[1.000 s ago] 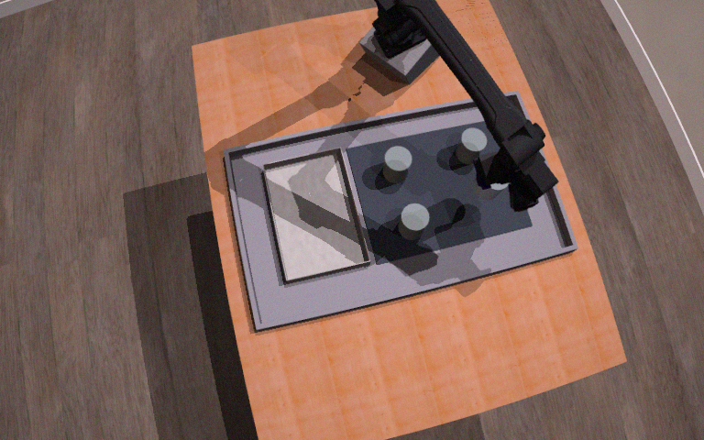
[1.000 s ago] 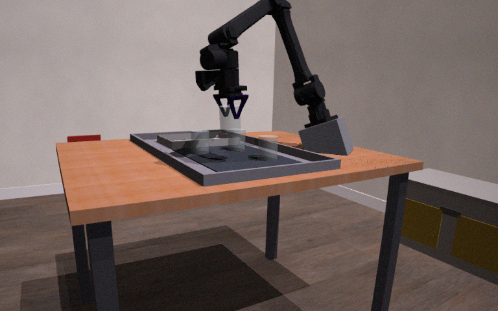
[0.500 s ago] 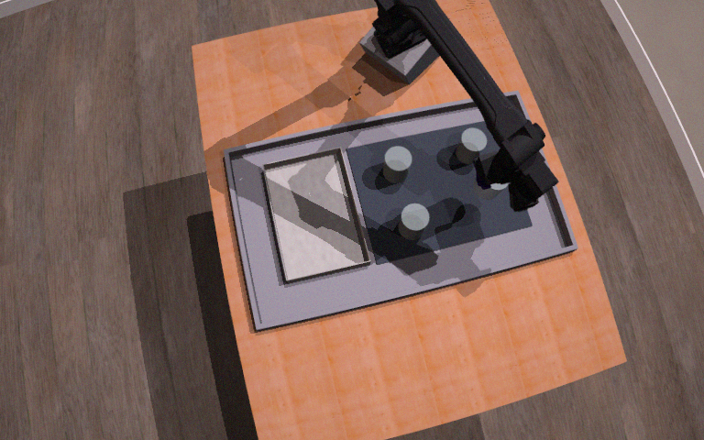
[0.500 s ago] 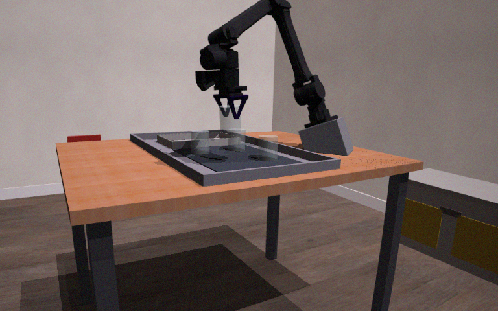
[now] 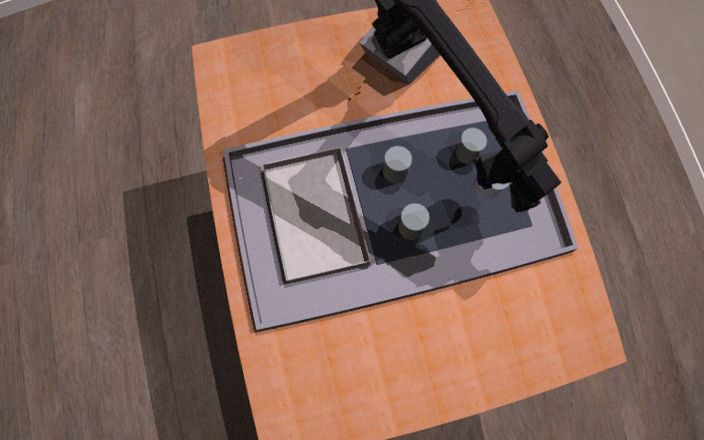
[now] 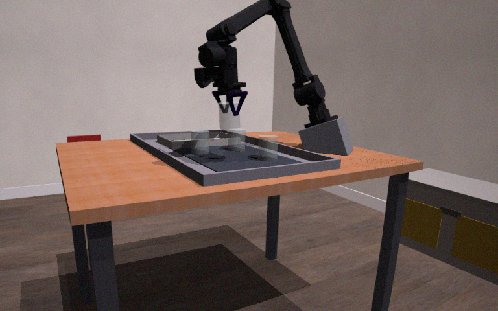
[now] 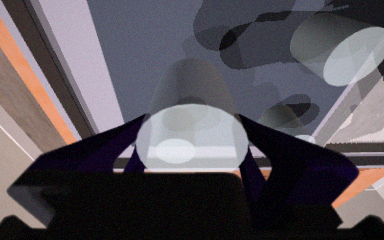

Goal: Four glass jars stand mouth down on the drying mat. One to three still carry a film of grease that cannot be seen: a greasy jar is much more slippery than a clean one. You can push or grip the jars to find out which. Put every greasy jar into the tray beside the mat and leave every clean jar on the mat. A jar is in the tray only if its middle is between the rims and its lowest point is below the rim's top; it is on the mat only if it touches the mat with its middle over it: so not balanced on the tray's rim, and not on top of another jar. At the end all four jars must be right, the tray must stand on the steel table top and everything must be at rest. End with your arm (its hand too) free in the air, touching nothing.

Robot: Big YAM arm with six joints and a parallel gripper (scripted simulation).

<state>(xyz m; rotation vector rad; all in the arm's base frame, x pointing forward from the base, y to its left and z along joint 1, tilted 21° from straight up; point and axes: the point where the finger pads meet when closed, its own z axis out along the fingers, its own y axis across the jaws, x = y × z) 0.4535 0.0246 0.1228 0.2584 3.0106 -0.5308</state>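
The pale tray is 380 mm to the right of my hand, 150 mm below it and 140 mm behind it. From my hand the other things lie so: dark drying mat: 160 mm below, 80 mm behind, 70 mm to the right; then rimmed steel top: 170 mm to the right, 160 mm below, 80 mm behind.
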